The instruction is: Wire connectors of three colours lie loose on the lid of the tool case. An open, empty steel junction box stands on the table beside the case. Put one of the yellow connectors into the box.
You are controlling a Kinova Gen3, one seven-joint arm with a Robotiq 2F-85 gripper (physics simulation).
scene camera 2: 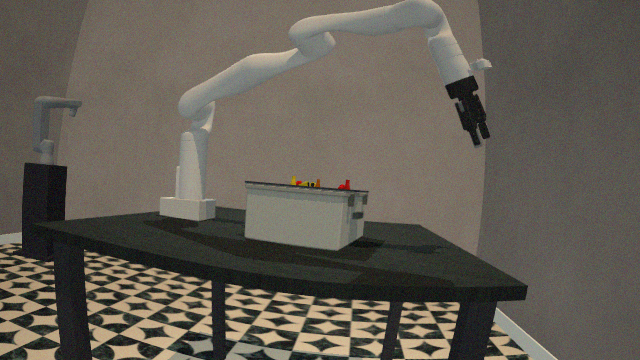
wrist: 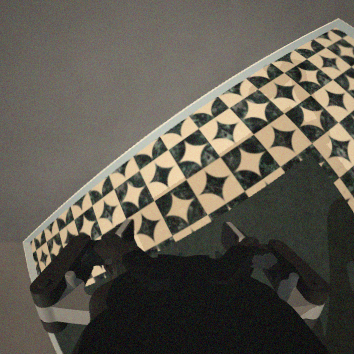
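Pixels of known places: gripper, between the fingertips: (scene camera 2: 483,142) (wrist: 178,230); arm's base, origin of its link: (scene camera 2: 191,198).
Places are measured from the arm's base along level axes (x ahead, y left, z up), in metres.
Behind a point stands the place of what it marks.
Note:
The pale grey tool case (scene camera 2: 295,216) @(x 0.306, y -0.333, z 0.005 m) stands on the table, with small connectors on its dark lid (scene camera 2: 265,185) @(x 0.239, y -0.309, z 0.063 m). A yellow connector (scene camera 2: 294,180) @(x 0.303, y -0.212, z 0.079 m) stands upright near the left of the group. More yellow shows low beside it, partly hidden among the others. An orange connector (scene camera 2: 318,183) @(x 0.361, y -0.199, z 0.077 m) stands to the right, and a red connector (scene camera 2: 347,184) @(x 0.436, y -0.168, z 0.081 m) stands near the lid's right end. The junction box does not show in either view. My gripper (scene camera 2: 481,140) @(x 0.697, y -0.406, z 0.195 m) (wrist: 178,230) @(x 0.697, y -0.406, z 0.195 m) is open and empty, high in the air to the right of the case, well above lid height.
The dark table (scene camera 2: 440,260) @(x 0.586, y -0.458, z -0.056 m) (wrist: 295,200) @(x 0.594, y -0.579, z -0.056 m) carries the arm's white base (scene camera 2: 187,208) @(x 0.006, y -0.067, z -0.024 m) left of the case. Latches and a handle show on the case's right end. A dark pedestal (scene camera 2: 44,200) with a grey jointed fixture (scene camera 2: 41,125) stands in the left background. The patterned floor shows beyond the table edge.

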